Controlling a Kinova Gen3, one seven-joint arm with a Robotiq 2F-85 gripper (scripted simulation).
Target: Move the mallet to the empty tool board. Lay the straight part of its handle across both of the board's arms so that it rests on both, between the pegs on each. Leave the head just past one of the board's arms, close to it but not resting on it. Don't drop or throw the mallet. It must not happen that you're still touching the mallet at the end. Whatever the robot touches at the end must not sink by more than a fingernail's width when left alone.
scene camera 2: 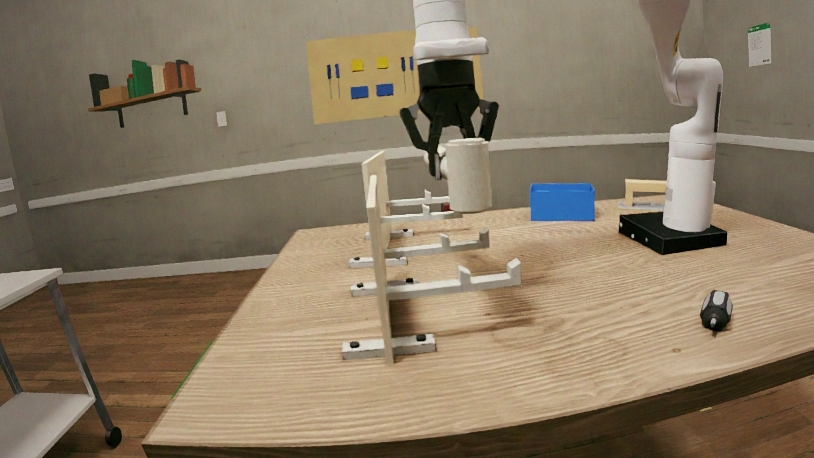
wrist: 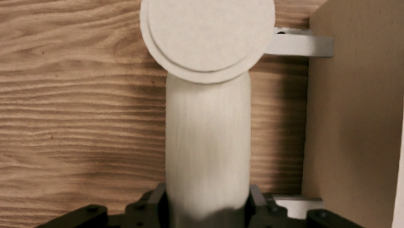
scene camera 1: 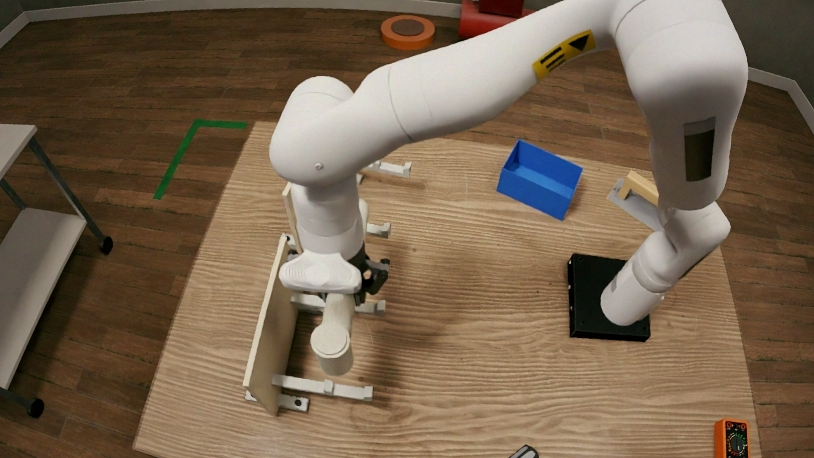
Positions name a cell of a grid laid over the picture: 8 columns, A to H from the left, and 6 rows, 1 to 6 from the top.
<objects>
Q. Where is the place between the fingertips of my gripper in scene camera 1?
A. D4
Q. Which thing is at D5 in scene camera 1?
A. A cream mallet.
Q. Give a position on a screwdriver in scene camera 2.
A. At H5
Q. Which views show my gripper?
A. Scene camera 2, the wrist view and scene camera 1: all of them.
</objects>
